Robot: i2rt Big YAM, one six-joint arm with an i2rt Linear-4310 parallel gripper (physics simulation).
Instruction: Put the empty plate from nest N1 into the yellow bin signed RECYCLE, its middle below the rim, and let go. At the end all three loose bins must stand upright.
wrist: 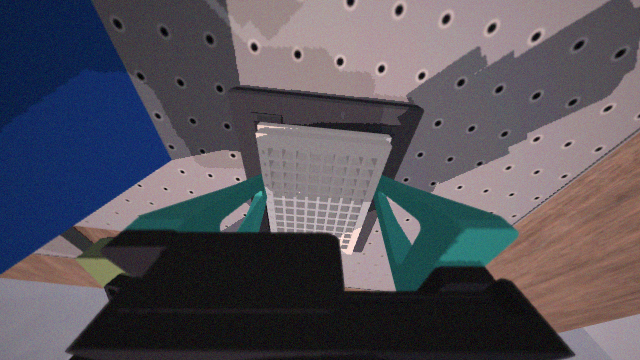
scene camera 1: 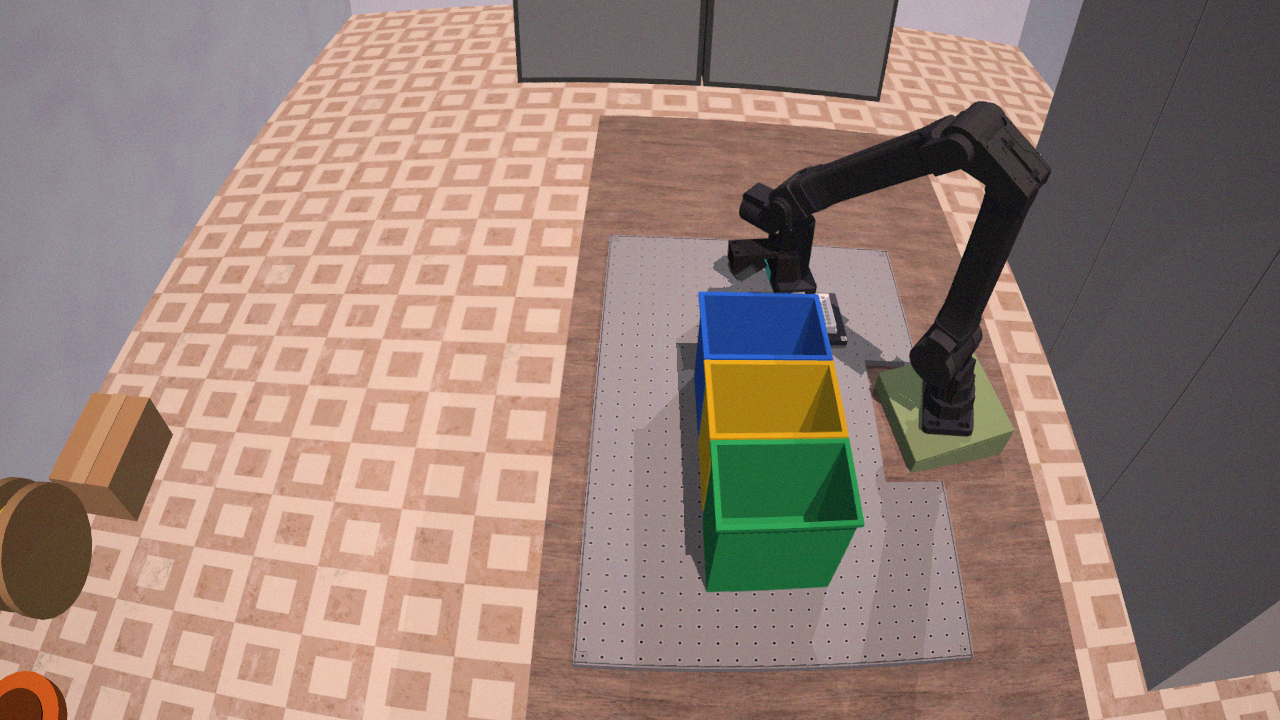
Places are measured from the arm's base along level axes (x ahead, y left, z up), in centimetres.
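Pixels of known places: gripper, between the fingertips: (wrist: 320, 180); arm's base, origin of its link: (scene camera 1: 947, 404).
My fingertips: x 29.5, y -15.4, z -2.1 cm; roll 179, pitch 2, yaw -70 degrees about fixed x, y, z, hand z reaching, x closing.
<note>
Ahead of a thing's pixels: the offset from my fingertips to its top centre. Level surfaces: height alone.
The pale gridded plate @[dy -0.6, dx -2.3, dz +1.1 cm] (scene camera 1: 828, 315) (wrist: 320, 160) lies level in or just above the dark nest @[dy -0.5, dx -2.3, dz -0.1 cm] (scene camera 1: 842, 337) (wrist: 325, 104), behind the blue bin; whether its underside touches the nest is hidden. My gripper (scene camera 1: 771, 274) (wrist: 320, 180) points down over it. In the wrist view its two teal fingers press against the plate's long edges, one on each side, so it is shut on the plate. In the scene view the fingertips are mostly hidden. The yellow bin @[dy +33.2, dx -0.4, dz +16.4 cm] (scene camera 1: 776, 399) stands upright with an open top between the blue bin @[dy +20.3, dx +2.9, dz +16.4 cm] (scene camera 1: 763, 325) (wrist: 75, 150) and the green bin @[dy +46.0, dx -3.7, dz +16.4 cm] (scene camera 1: 778, 559), both upright.
The three bins stand close together in a row on the perforated grey board @[dz -1.6 cm] (scene camera 1: 626, 573) (wrist: 320, 30). The blue bin's wall is close beside the gripper and nest. My arm's base stands on a light green block (scene camera 1: 962, 447) right of the bins.
</note>
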